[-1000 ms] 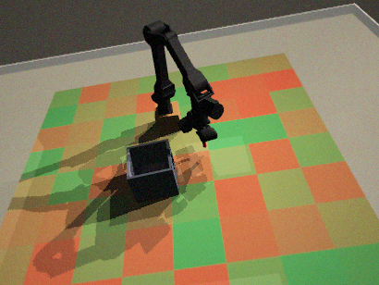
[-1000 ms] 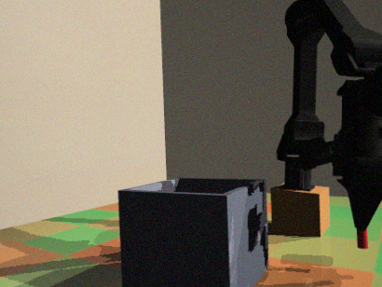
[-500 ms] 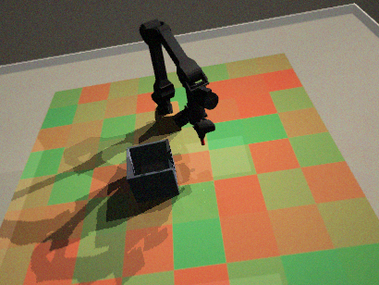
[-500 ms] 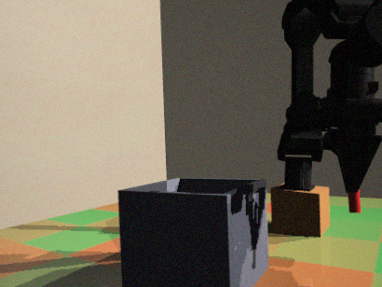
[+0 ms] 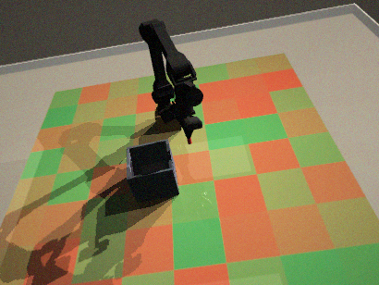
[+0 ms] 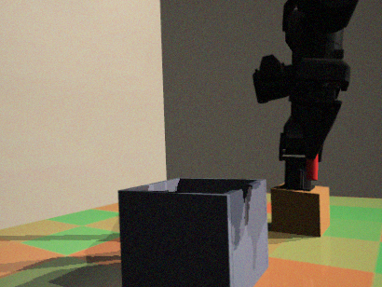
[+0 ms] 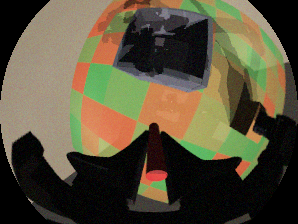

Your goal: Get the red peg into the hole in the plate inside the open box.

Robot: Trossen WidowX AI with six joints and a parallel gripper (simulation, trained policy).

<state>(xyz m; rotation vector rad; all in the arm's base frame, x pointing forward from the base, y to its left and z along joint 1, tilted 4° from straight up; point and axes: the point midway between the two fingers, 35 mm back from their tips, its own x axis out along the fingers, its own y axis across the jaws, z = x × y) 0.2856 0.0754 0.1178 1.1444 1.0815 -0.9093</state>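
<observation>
My gripper tip is 30 mm short of the grey plate, 150 mm to the left of it and 120 mm above it. The rest, counted from my gripper tip: red peg 10 mm above.
</observation>
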